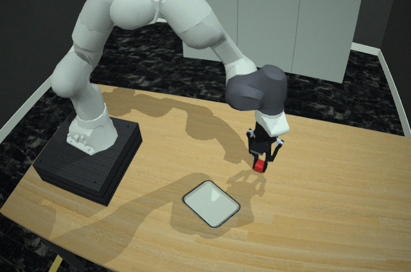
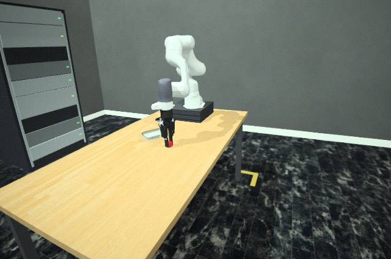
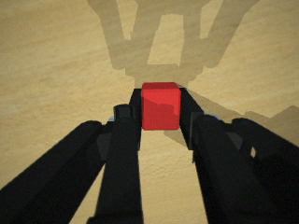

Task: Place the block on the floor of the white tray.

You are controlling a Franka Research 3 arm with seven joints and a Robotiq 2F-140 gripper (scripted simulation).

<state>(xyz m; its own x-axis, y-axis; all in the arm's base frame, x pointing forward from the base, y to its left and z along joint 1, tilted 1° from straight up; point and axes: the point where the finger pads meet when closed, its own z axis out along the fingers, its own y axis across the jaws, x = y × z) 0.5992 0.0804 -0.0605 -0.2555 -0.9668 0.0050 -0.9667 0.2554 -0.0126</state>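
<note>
Right now my hand is 13 cm past the white tray, 20 cm to the left of it and 2 cm above it. Round my hand: red block (2 cm below).
</note>
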